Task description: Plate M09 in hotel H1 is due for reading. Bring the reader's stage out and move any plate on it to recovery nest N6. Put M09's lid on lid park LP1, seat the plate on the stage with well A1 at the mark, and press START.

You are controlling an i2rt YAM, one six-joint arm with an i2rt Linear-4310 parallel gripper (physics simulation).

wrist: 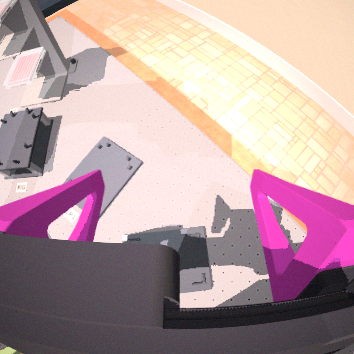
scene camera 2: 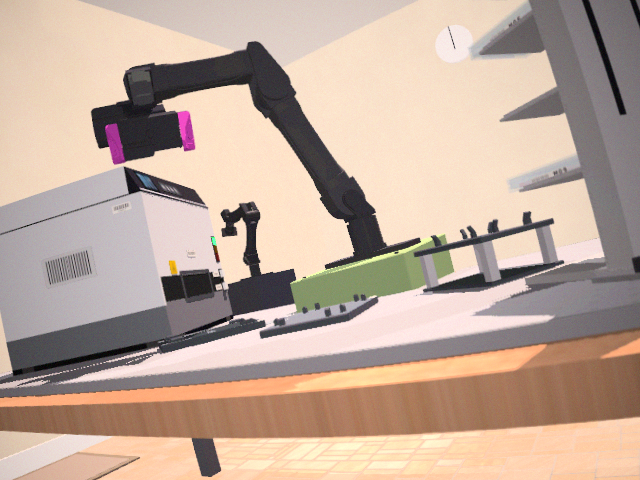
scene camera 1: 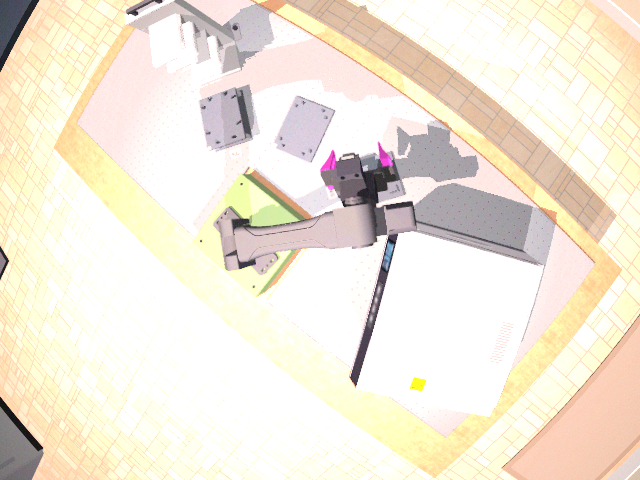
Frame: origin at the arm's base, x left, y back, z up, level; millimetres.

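Seen in the pictures: gripper, fingertip midpoint: (wrist: 176, 177) (scene camera 2: 153, 150) (scene camera 1: 356, 147); arm's base, origin of the base link: (scene camera 2: 372, 256).
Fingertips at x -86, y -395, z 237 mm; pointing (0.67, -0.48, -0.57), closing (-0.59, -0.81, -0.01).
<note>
Offsets run from my fingertips to a thing's middle. "pt": to the spot under its first point.
My gripper (scene camera 1: 356, 149) (scene camera 2: 154, 155) (wrist: 176, 177) is open and empty, high above the bench. Hotel H1 @[dx +581, dy +81, dz -81 mm] (scene camera 1: 204, 18) (scene camera 2: 578, 103) (wrist: 45, 40) stands at the far left of scene camera 1. A plate marked M09 @[dx +547, dy +102, dz -202 mm] (scene camera 2: 542, 177) lies on its lowest visible shelf; another plate @[pt dx +529, dy +59, dz -55 mm] (scene camera 2: 509, 32) is higher. The white reader @[dx -406, dy +128, dz -135 mm] (scene camera 1: 449, 320) (scene camera 2: 77, 268) has a dark panel @[dx -252, dy +221, dz -208 mm] (scene camera 2: 199, 285) on its front; no stage shows outside it. A flat grey pad @[pt dx +188, dy +70, dz -297 mm] (scene camera 1: 305, 128) (scene camera 2: 320, 319) (wrist: 117, 170), its label partly reading P1, has small pegs. A dark grey fixture @[pt dx -104, dy +25, dz -295 mm] (scene camera 1: 395, 190) (wrist: 197, 280) lies below the gripper, its label unreadable.
A raised grey stand (scene camera 1: 219, 118) (scene camera 2: 485, 238) (wrist: 17, 135) by the RG label is between hotel and pad. The arm stands on a green block (scene camera 1: 248, 193) (scene camera 2: 356, 281). A yellow square @[pt dx -450, dy +257, dz +37 mm] (scene camera 1: 417, 383) marks the reader's top. A second small arm (scene camera 2: 250, 232) shows behind.
</note>
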